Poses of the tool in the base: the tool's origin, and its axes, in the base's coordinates. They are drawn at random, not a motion.
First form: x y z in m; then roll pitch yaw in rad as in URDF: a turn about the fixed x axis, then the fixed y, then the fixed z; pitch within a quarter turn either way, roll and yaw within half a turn.
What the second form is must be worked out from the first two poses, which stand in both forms.
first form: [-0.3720 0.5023 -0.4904 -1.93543 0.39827 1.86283]
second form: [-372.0 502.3 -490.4 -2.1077 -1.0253 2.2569]
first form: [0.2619 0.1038 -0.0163 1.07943 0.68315 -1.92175]
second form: [261.9 103.8 -16.3 -2.3850 -1.1953 -0.0640]
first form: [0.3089 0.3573 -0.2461 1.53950 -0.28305 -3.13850]
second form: [308.9 357.3 -246.1 -2.8586 0.0056 -1.5407]
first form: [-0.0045 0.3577 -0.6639 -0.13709 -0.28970 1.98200]
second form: [-4.5 357.7 -663.9 1.9639 -0.0122 0.3194]
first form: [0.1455 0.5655 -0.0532 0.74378 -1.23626 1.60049]
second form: [145.5 565.5 -53.2 1.5844 0.7718 1.2269]
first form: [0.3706 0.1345 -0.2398 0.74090 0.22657 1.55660]
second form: [370.6 134.5 -239.8 1.5520 0.7440 -0.2139]
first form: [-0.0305 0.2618 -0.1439 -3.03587 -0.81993 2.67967]
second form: [-30.5 261.8 -143.9 -2.5920 -0.7724 -2.8154]
